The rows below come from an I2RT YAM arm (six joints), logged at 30 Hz.
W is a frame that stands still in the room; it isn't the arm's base.
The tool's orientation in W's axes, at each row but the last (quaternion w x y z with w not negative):
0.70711, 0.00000, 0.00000, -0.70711
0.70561, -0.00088, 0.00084, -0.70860
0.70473, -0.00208, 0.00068, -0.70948
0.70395, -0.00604, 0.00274, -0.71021
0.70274, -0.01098, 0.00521, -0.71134
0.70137, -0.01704, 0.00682, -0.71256
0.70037, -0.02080, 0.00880, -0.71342
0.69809, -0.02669, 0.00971, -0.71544
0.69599, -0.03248, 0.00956, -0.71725
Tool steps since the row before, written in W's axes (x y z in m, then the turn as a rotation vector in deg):
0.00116, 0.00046, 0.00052, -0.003, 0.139, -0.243
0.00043, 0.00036, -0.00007, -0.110, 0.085, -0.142
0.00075, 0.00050, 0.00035, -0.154, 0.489, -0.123
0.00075, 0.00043, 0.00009, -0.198, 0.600, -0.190
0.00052, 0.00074, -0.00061, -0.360, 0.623, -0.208
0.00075, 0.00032, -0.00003, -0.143, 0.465, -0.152
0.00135, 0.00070, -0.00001, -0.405, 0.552, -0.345
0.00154, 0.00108, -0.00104, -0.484, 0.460, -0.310
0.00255, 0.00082, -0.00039, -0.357, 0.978, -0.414
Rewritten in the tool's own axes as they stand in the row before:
-0.00046, 0.00116, 0.00052, -0.139, -0.003, -0.243
-0.00036, 0.00043, -0.00007, -0.085, -0.110, -0.142
-0.00050, 0.00075, 0.00035, -0.488, -0.157, -0.123
-0.00044, 0.00074, 0.00010, -0.599, -0.201, -0.190
-0.00075, 0.00052, -0.00059, -0.620, -0.363, -0.211
-0.00033, 0.00075, 0.00000, -0.465, -0.145, -0.150
-0.00072, 0.00134, 0.00006, -0.550, -0.401, -0.353
-0.00114, 0.00156, -0.00093, -0.456, -0.479, -0.324
-0.00091, 0.00254, -0.00021, -0.980, -0.362, -0.404

